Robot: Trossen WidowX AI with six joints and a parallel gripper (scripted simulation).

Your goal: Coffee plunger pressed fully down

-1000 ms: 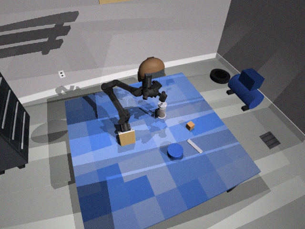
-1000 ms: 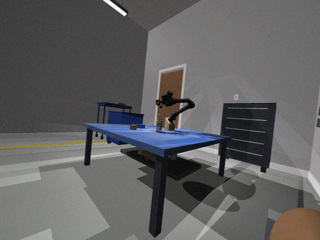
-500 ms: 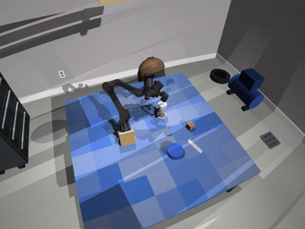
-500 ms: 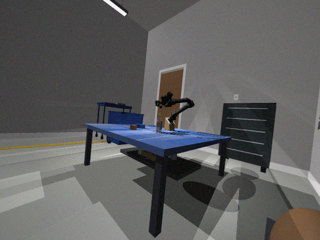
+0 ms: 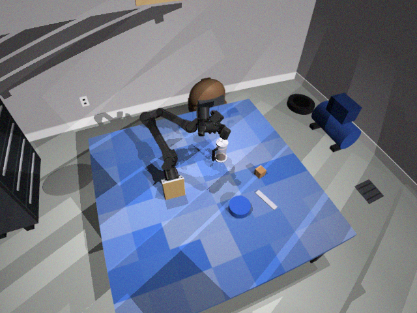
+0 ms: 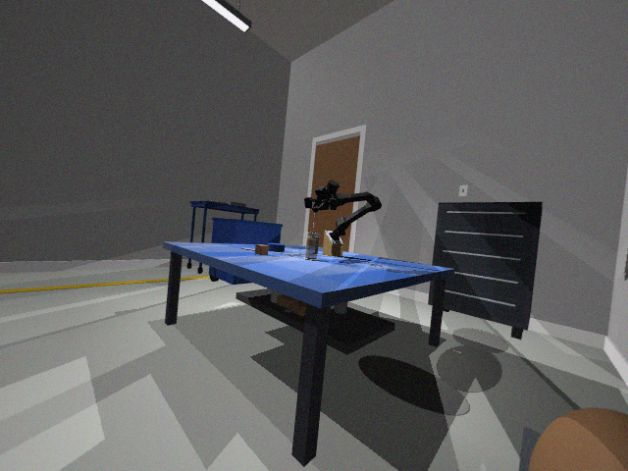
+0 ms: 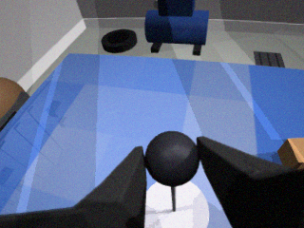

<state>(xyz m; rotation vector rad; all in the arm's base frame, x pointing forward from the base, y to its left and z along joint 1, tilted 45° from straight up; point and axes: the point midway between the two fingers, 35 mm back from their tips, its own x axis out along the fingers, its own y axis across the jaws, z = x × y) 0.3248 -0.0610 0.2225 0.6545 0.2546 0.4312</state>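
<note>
The coffee press lies 20 mm behind my gripper tip, 10 mm to the right of it and 140 mm below it. The rest, counted from my gripper tip: small brown cube (150 mm ahead, 220 mm to the right, 250 mm below).
</note>
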